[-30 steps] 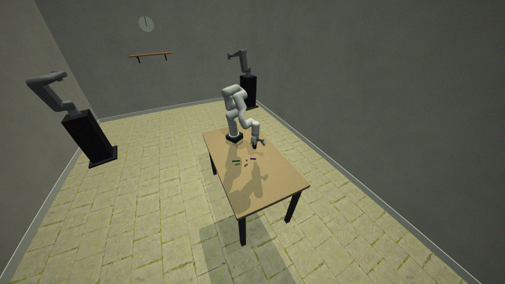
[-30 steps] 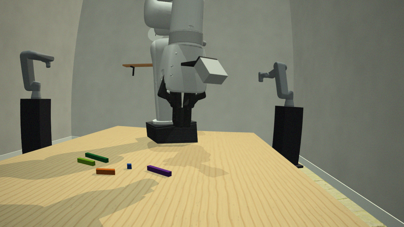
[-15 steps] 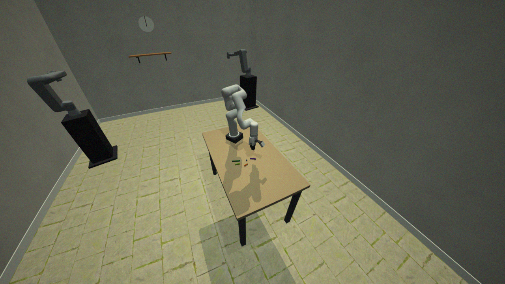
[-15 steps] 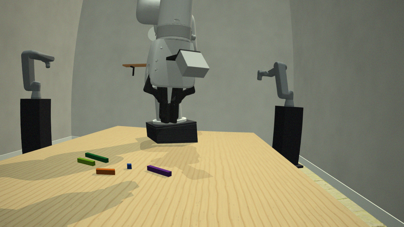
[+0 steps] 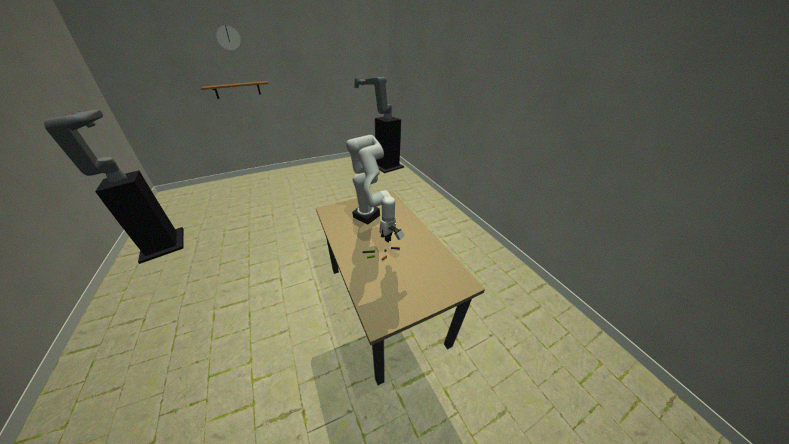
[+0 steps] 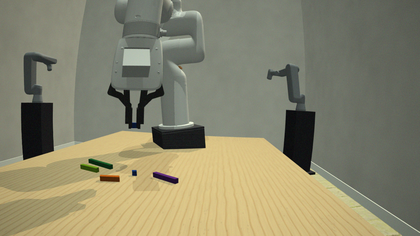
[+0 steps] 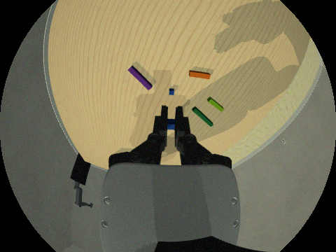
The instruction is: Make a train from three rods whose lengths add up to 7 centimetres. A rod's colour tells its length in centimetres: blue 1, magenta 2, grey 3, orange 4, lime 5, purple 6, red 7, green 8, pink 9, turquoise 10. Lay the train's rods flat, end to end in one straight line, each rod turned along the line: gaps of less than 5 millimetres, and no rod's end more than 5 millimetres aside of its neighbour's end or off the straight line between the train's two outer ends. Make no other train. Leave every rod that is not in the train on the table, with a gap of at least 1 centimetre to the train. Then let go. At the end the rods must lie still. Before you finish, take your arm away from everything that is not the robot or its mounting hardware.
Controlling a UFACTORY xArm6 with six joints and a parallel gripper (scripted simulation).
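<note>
Right now my hand is 30 mm short of the orange rod, 50 mm to the left of it and 120 mm above it. Also, from my hand: lime rod 30 mm behind, 110 mm to the right, 120 mm below; purple rod 60 mm to the left, 120 mm below; green rod 70 mm behind, 100 mm to the right, 120 mm below.
</note>
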